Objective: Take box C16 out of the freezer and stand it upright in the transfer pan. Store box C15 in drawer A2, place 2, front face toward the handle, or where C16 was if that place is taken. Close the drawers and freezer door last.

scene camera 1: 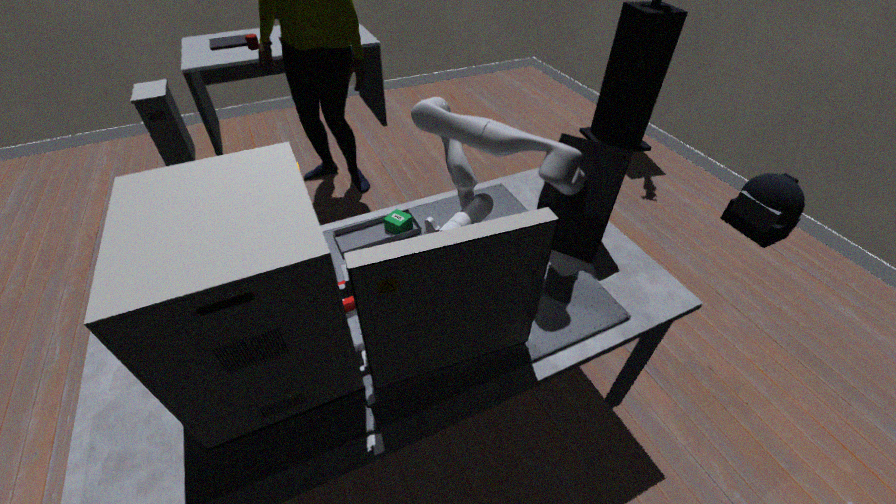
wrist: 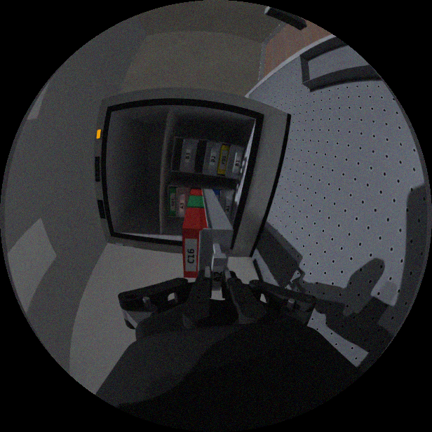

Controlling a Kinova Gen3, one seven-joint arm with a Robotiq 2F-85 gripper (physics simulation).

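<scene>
My gripper [wrist: 215, 273] is shut on the handle [wrist: 218, 258] of drawer A2 in the wrist view; in scene camera 1 the door hides it. Drawer A2 [wrist: 218, 216] is pulled out of the freezer [scene camera 1: 213, 219] [wrist: 274, 165]. Red box C16 [wrist: 191, 255] is in it, label toward the handle, with a green box [wrist: 195, 201] and another red piece [wrist: 196, 191] behind. The freezer door [scene camera 1: 451, 288] stands open. A green box [scene camera 1: 398, 220] with an unreadable label is at a shallow tray [scene camera 1: 355, 240]. I cannot tell which box is C15.
Inside the freezer, other drawers B3 [wrist: 188, 156] and B2 [wrist: 213, 159] and a yellow-fronted piece [wrist: 223, 160] are further in. A tray [wrist: 306, 72] is at the upper right of the wrist view, on the perforated table top [wrist: 345, 150]. A person [scene camera 1: 319, 68] stands behind the table.
</scene>
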